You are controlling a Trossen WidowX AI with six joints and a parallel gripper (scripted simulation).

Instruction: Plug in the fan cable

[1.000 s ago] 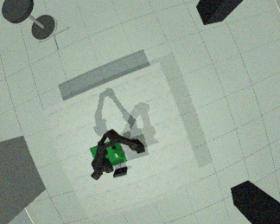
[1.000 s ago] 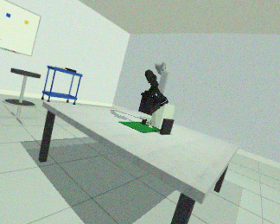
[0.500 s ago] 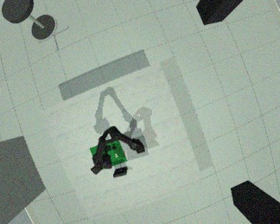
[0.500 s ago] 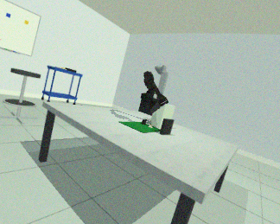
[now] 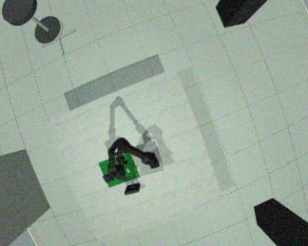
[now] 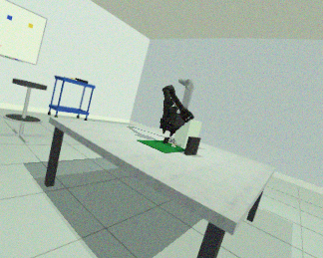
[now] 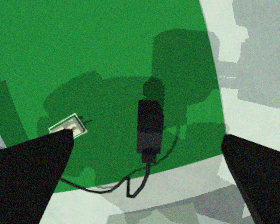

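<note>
My gripper tip is now 4 cm above the dark fan plug and 1 cm past it. From my gripper tip the other things lie so: fan 22 cm to the left, 1 cm below; then green board 8 cm below, 7 cm ahead, 6 cm to the left.
</note>
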